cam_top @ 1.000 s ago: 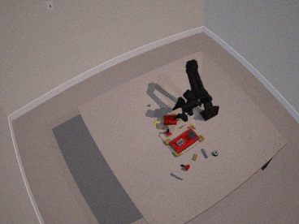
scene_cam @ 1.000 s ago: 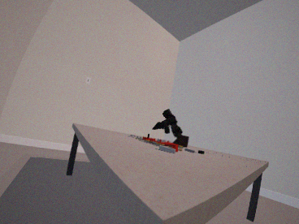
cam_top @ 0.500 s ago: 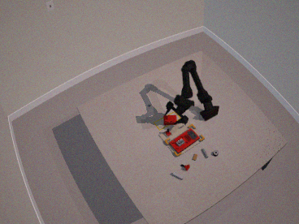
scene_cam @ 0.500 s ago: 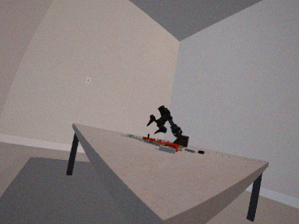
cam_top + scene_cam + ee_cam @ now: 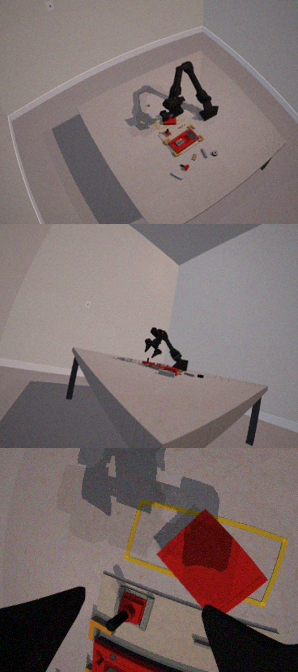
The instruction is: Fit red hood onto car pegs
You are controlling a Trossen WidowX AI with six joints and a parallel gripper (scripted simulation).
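The red hood lies 7 cm below my gripper tip, 4 cm to the right of it and 4 cm behind it.
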